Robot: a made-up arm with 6 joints.
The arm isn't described. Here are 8 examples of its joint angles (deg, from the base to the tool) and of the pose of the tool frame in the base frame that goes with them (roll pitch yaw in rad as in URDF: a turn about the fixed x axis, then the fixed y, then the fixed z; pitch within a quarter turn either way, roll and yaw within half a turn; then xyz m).
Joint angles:
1: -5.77 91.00 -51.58 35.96 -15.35 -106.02
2: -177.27 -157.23 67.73 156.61 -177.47 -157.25
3: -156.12 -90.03 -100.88 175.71 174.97 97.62
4: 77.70 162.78 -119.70 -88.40 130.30 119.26
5: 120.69 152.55 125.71 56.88 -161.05 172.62
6: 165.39 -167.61 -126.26 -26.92 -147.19 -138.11
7: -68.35 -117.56 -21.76 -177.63 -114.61 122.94
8: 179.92 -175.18 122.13 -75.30 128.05 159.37
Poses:
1: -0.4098 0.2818 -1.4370 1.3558 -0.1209 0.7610
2: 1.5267 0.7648 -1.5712 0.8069 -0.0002 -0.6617
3: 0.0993 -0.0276 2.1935 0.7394 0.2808 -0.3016
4: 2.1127 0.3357 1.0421 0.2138 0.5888 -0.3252
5: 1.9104 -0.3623 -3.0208 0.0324 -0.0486 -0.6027
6: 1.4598 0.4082 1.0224 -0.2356 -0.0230 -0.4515
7: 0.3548 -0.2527 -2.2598 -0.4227 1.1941 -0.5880
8: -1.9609 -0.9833 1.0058 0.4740 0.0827 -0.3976
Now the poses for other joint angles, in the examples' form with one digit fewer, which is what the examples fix.
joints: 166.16 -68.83 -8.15 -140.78 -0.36 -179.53
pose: -1.217 -0.845 -2.086 1.543 -0.424 0.650
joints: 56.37 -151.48 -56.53 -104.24 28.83 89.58
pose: -2.505 0.468 -1.871 0.003 -0.059 -1.303
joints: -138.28 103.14 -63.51 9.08 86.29 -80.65
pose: -2.208 0.233 2.324 -0.998 -0.980 0.333
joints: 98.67 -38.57 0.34 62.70 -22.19 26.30
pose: -0.874 -0.261 -2.761 0.173 -1.044 1.439
